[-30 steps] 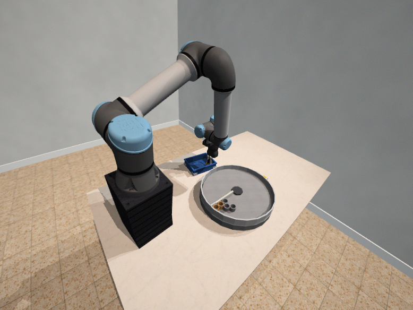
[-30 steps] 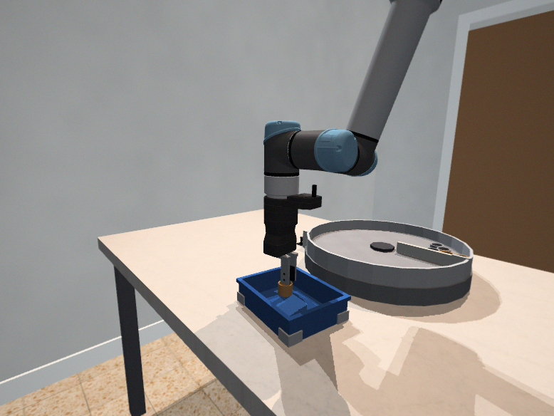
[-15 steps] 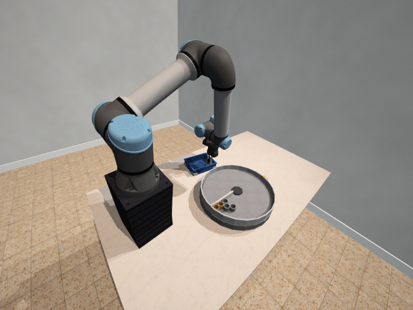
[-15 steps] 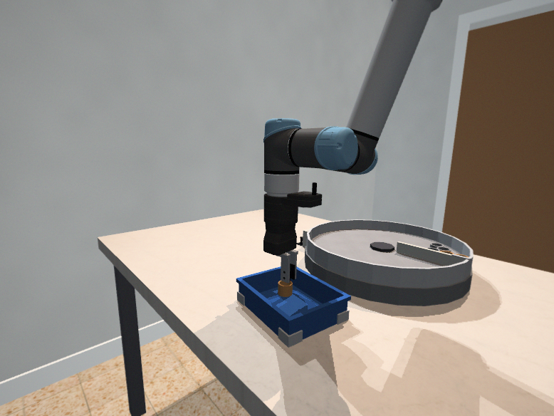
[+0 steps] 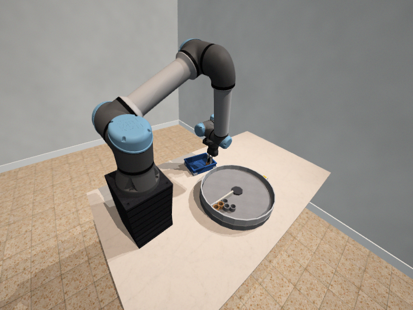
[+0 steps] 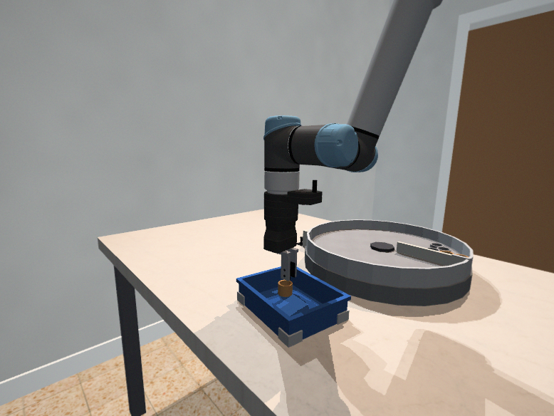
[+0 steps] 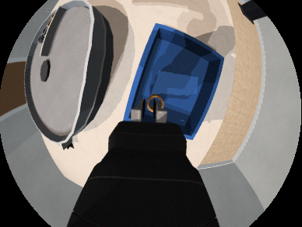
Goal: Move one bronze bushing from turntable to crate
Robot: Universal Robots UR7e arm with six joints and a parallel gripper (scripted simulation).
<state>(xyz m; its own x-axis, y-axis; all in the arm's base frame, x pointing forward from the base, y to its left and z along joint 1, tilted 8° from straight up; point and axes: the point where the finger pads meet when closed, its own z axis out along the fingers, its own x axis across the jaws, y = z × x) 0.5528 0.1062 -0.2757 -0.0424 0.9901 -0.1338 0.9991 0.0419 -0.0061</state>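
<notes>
Right now my hand is 5 cm to the right of the blue crate, 4 cm past it and 3 cm above it. The rest, counted from my hand: round grey turntable 30 cm to the right, 9 cm behind.
</notes>
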